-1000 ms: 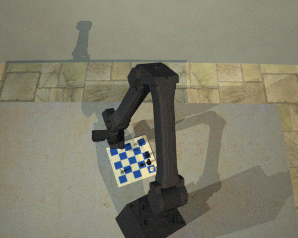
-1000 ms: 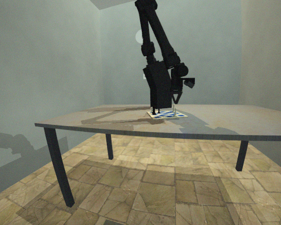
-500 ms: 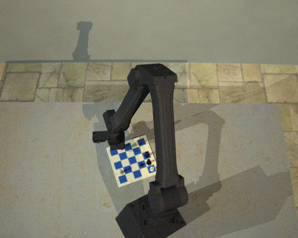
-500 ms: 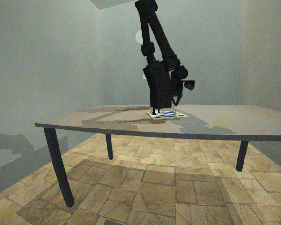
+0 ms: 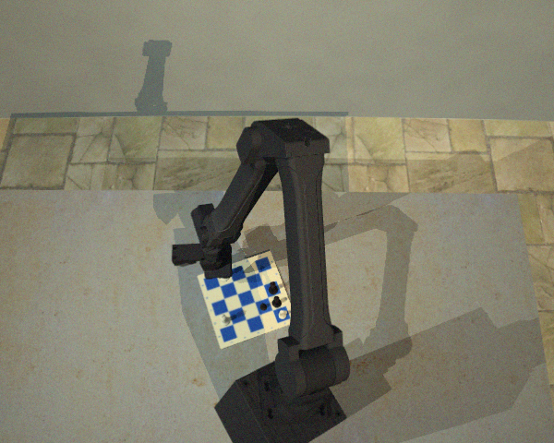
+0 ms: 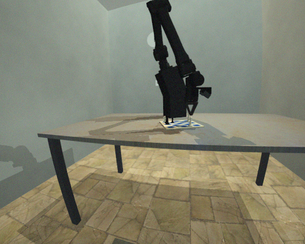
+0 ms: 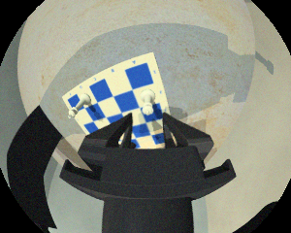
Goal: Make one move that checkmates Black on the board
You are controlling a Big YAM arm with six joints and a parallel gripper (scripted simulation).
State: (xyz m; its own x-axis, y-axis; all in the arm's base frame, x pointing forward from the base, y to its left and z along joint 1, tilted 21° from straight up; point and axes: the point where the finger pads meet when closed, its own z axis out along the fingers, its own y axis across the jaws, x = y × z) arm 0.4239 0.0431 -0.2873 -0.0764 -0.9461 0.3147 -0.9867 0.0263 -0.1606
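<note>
The chessboard is 7 cm behind my hand, 5 cm to the right of it and 7 cm below it.
</note>
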